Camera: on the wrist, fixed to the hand. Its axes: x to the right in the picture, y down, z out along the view.
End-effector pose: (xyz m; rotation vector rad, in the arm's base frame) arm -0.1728 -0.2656 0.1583 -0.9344 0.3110 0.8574
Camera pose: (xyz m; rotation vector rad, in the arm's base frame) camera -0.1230 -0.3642 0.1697 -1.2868 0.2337 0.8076
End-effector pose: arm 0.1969 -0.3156 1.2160 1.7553 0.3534 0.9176
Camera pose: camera 0.1378 -0.2497 1.1490 1.3951 0.3148 0.9625
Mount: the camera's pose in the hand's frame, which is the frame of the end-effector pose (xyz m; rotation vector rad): -0.0248 -0.0743 -0.0787 -0.3224 0.1071 -0.0702
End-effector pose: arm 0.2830 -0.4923 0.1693 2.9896 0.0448 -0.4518
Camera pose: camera 0.2789 -0.4094 0.2430 2.6971 0.2115 -0.2614
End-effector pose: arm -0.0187 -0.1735 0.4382 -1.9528 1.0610 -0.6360
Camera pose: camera -0.0557 -0.1608 0.5421 -2.2621 1.2265 -0.6450
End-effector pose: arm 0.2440 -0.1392 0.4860 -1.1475 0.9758 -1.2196
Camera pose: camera 0.1507 -0.1231 0.5441 -1.3875 1.2552 -1.2180
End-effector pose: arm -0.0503 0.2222 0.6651 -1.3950 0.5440 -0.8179
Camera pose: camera -0.1390 0.1927 0.7251 -1.6788 0.7374 -0.8928
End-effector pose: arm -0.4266 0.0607 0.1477 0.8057 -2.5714 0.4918
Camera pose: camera -0.3423 0.0493 0.2191 0.7295 -2.4270 0.0907
